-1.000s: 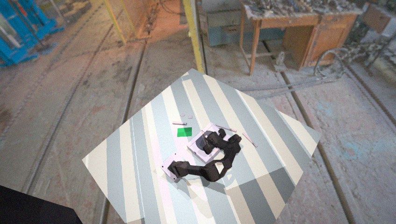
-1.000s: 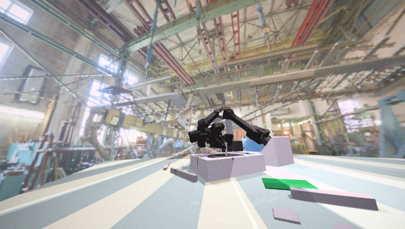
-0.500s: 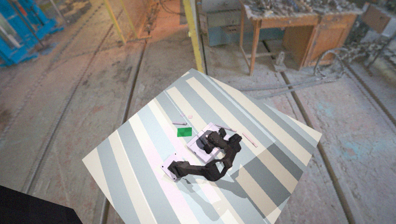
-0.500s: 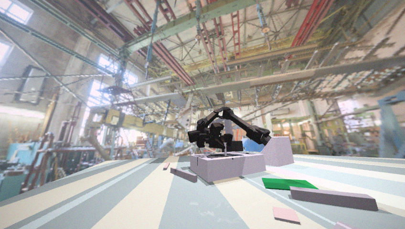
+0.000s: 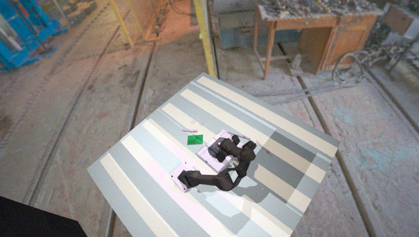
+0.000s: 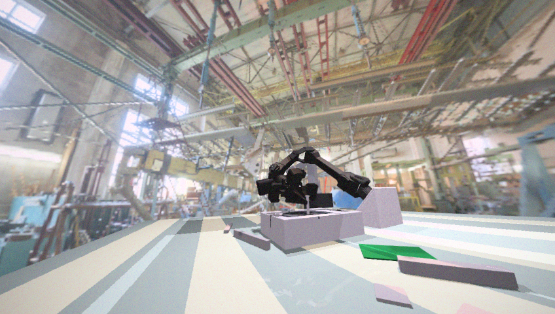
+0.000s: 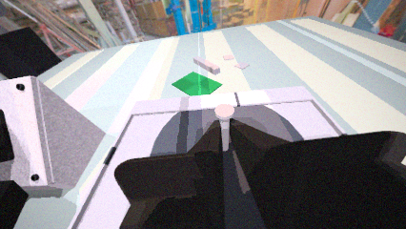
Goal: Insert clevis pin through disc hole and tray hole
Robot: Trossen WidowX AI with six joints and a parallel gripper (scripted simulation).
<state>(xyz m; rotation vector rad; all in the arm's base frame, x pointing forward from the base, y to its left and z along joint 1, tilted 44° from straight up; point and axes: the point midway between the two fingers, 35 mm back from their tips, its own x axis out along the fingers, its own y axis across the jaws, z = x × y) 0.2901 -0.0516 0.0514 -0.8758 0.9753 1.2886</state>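
Right now my gripper tip is 1 cm past the steel tray, 2 cm to the left of it and 4 cm above it. From my gripper tip the other things lie so: grey disc: 1 cm to the right, 3 cm below; then green patch: 3 cm behind, 20 cm to the left, 9 cm below; then clevis pin: 1 cm below.
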